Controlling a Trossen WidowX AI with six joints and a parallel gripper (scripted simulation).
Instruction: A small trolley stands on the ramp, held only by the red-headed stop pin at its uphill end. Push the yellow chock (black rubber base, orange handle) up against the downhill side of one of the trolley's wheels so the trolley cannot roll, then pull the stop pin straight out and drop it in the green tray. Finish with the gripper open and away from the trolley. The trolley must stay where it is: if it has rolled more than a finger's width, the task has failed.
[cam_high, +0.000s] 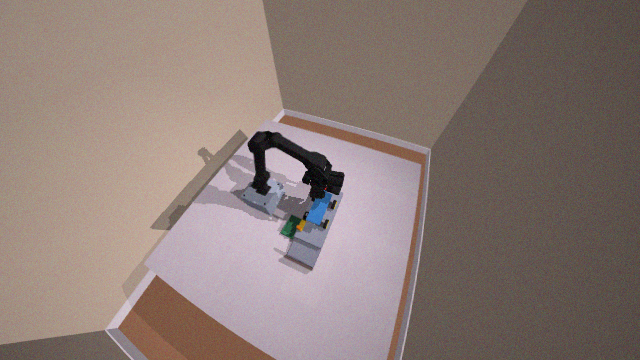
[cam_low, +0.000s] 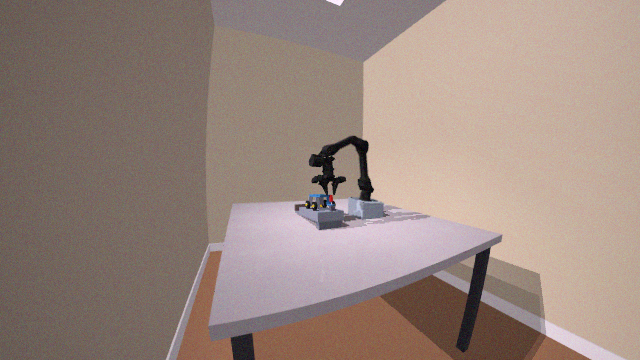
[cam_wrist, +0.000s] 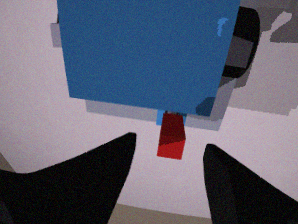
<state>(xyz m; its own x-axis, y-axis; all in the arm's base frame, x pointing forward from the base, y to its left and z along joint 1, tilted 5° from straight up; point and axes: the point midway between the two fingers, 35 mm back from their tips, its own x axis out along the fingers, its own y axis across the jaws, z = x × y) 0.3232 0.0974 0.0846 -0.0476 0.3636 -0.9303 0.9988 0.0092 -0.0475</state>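
My gripper tip is now 10 mm to the right of the red-headed stop pin and 40 mm above it. From my gripper tip the other things lie so: yellow chock 40 mm behind, 200 mm to the right, 90 mm below; green tray 100 mm behind, 210 mm to the right, 180 mm below; blue trolley 20 mm ahead, 100 mm to the right, 60 mm below.
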